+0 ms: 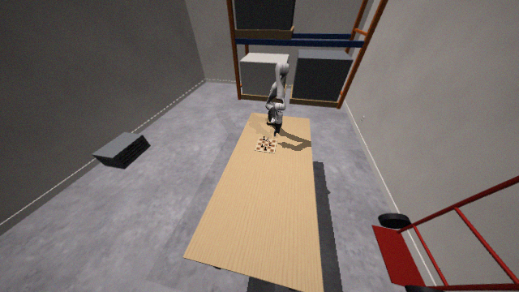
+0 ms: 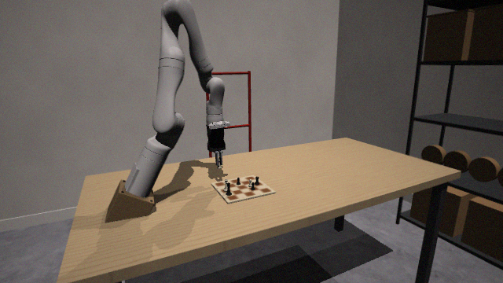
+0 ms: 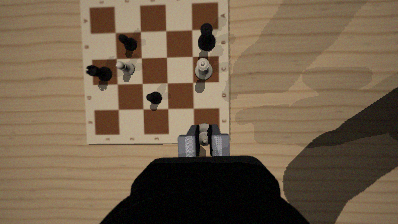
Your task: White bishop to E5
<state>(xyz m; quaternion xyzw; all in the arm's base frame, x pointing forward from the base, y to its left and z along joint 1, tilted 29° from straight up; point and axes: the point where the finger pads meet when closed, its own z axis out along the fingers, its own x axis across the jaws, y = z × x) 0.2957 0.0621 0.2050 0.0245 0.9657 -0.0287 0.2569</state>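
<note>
The black piece lies 10 mm behind my hand, 120 mm to the right of it and 80 mm below it. Also, from my hand: white bishop: 10 mm below; chessboard: 70 mm ahead, 90 mm to the right, 110 mm below.
</note>
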